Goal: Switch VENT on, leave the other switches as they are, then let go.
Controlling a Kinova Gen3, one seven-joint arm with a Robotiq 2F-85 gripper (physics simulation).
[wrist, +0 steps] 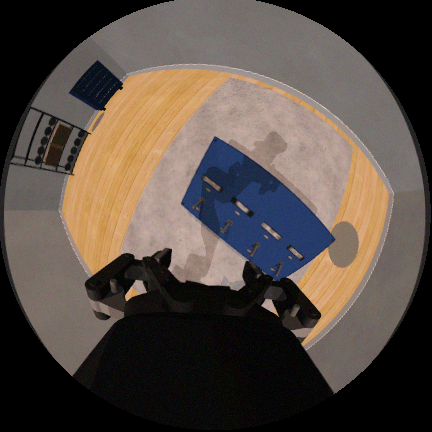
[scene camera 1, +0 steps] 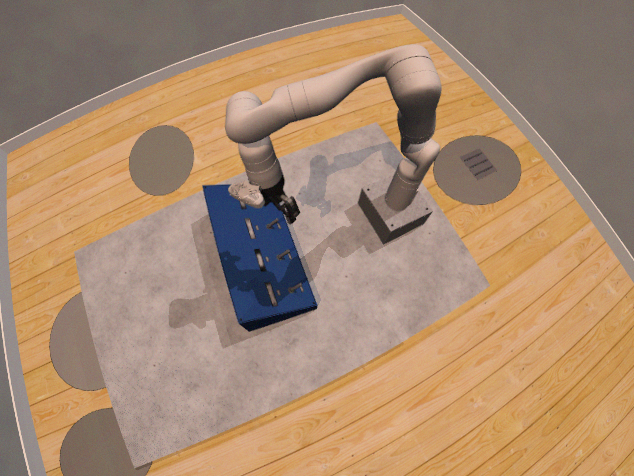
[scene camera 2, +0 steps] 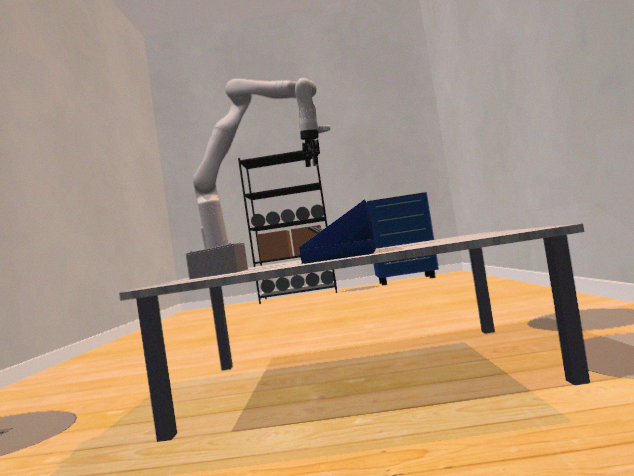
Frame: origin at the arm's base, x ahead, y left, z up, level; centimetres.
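Seen in the pictures: gripper, fingertip midpoint: (wrist: 207, 263) (scene camera 1: 279, 212) (scene camera 2: 311, 166); arm's base at its link origin: (scene camera 1: 396, 200) (scene camera 2: 218, 247).
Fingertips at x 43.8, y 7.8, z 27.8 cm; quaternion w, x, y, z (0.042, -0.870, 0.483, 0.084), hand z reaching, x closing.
Offsets run from my fingertips to a thing's middle. "spot": to the spot under its first point.
A blue sloped switch panel @[dx +10.0, dy -4.7, dz -32.6 cm] (scene camera 1: 225, 230) (scene camera 2: 343, 234) (wrist: 297, 217) lies on the grey table top. It carries a row of small metal toggle levers, each beside a pale label plate. In the wrist view the levers are a far-left one @[spot: dx +0.4, dy +12.3, dz -27.7 cm] (wrist: 198, 203), a second @[spot: dx +1.2, dy +0.4, dz -27.7 cm] (wrist: 227, 226), a third @[spot: dx +2.1, dy -11.2, dz -27.7 cm] (wrist: 255, 248) and a far-right one @[spot: dx +1.9, dy -22.7, dz -27.4 cm] (wrist: 277, 269). The label lettering is too blurred to read, so I cannot tell which is VENT, nor which levers are on. My gripper (scene camera 1: 292, 215) (scene camera 2: 310, 162) (wrist: 207, 263) is open and empty, high above the panel's lever-side edge. It touches no lever. In scene camera 1 the arm hides the far-end lever.
The arm's grey base block (scene camera 1: 377, 225) (scene camera 2: 217, 260) stands on the table (scene camera 1: 168, 389) (scene camera 2: 460, 244), on the panel's lever side. Beyond the table are a shelf rack (scene camera 2: 282, 192) and a blue cabinet (scene camera 2: 402, 225) (wrist: 96, 86). Arm shadows fall across the panel.
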